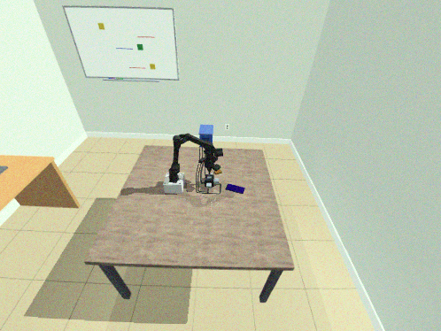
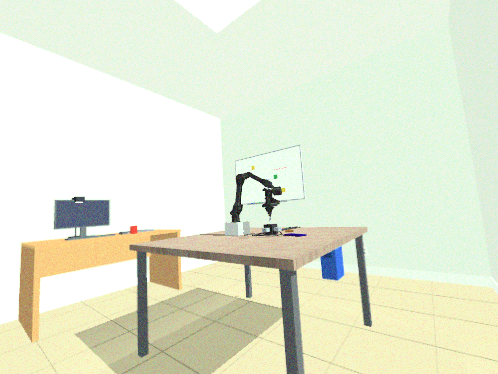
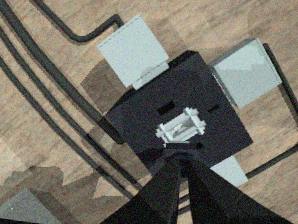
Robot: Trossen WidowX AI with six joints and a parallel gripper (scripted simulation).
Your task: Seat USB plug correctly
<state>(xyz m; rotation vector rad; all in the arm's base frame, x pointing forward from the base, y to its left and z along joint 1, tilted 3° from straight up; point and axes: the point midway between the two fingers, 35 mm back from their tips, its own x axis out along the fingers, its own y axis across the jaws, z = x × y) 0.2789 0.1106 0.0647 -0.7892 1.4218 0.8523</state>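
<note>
Now: gripper tip 2 cm above the metal USB plug. The rest, counted from my gripper tip: purple flat object 23 cm ahead, 3 cm to the right, 13 cm below.
</note>
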